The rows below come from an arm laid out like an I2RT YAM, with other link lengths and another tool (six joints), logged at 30 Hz.
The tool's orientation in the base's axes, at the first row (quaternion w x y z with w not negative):
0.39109, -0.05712, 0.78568, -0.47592
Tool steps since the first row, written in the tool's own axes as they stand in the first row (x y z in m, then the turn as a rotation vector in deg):
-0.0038, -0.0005, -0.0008, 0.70, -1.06, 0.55
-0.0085, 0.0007, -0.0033, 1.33, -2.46, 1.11
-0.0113, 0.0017, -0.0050, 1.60, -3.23, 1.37
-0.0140, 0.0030, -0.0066, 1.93, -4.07, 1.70
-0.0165, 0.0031, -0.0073, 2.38, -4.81, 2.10
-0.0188, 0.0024, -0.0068, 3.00, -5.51, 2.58
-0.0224, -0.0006, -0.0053, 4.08, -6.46, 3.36
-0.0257, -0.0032, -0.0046, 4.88, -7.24, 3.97
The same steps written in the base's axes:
0.0019, 0.0020, 0.0027, -0.41, -1.28, 0.32
0.0038, 0.0066, 0.0050, -0.87, -2.72, 0.94
0.0049, 0.0097, 0.0062, -1.10, -3.45, 1.33
0.0061, 0.0127, 0.0071, -1.34, -4.29, 1.73
0.0073, 0.0144, 0.0085, -1.59, -5.18, 1.97
0.0091, 0.0148, 0.0103, -1.89, -6.18, 2.06
0.0117, 0.0138, 0.0143, -2.38, -7.74, 2.02
0.0137, 0.0134, 0.0180, -2.75, -8.96, 2.05

